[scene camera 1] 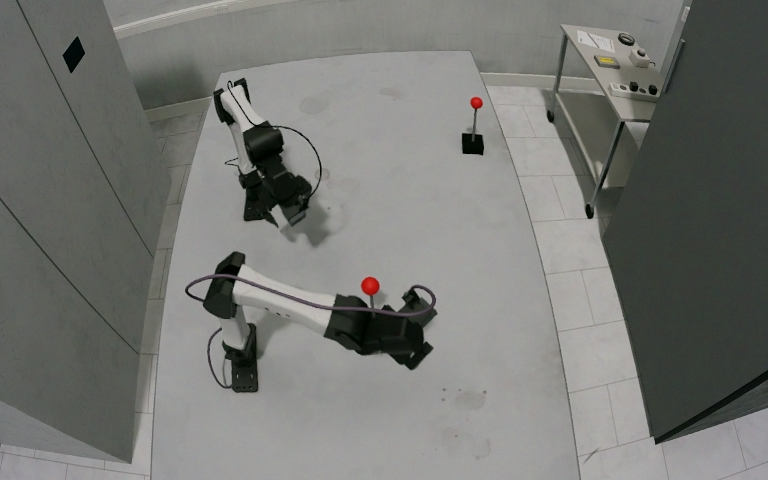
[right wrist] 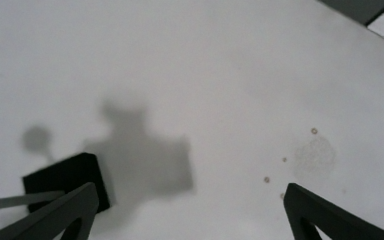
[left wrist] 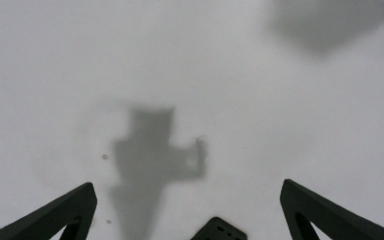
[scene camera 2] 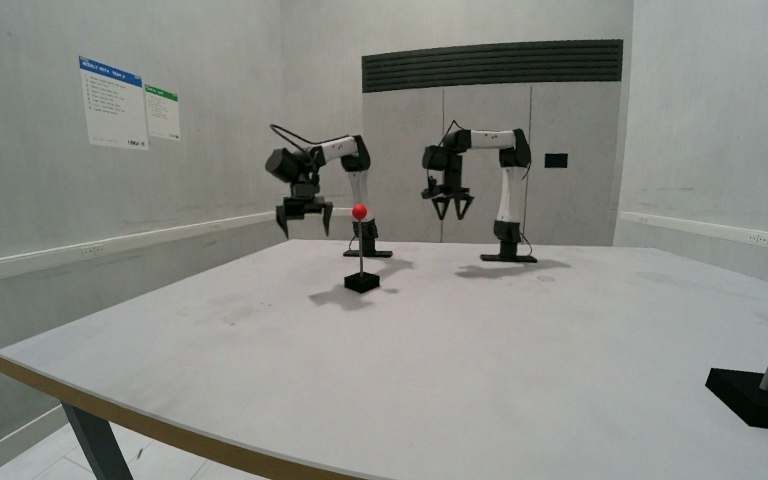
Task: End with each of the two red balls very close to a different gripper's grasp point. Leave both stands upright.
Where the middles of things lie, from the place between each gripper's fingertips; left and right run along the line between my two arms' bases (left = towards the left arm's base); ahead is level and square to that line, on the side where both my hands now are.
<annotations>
Right now the black stand (scene camera 2: 361,282) is 9 cm behind my right hand (scene camera 2: 308,236), 11 cm to the left of it and 5 cm below it.
My left gripper (scene camera 2: 450,220) is now 19 cm short of the black stand, 25 cm to the left of it and 6 cm above it.
</annotations>
